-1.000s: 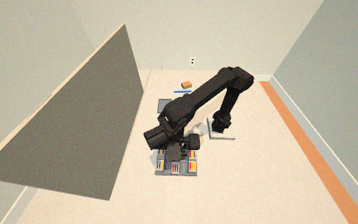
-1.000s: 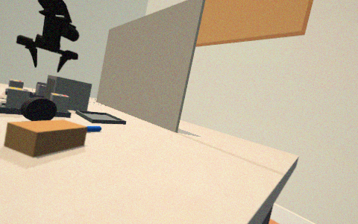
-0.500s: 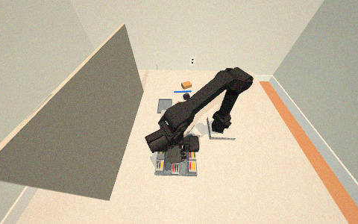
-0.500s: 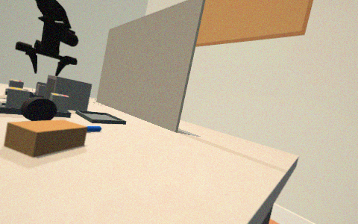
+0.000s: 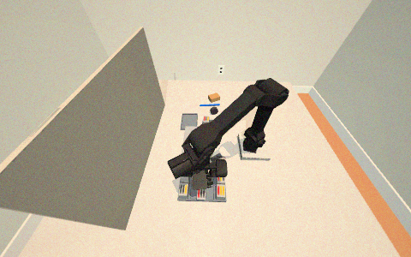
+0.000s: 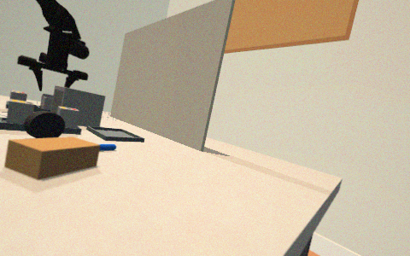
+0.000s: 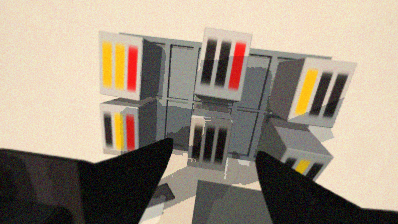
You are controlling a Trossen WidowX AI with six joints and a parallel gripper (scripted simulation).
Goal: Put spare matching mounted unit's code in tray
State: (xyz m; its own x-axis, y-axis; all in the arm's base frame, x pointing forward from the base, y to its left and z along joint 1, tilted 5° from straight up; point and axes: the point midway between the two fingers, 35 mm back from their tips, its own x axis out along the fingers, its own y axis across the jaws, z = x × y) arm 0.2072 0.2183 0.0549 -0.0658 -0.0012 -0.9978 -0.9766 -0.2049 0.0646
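My gripper tip is 1 cm to the left of the spare and 3 cm above it. From my gripper tip the other things lie so: tall slanted panel 31 cm ahead, 11 cm to the right, 15 cm above; blue pen 6 cm ahead, 51 cm to the right, 7 cm below; dark grey tray 16 cm ahead, 34 cm to the right, 7 cm below.
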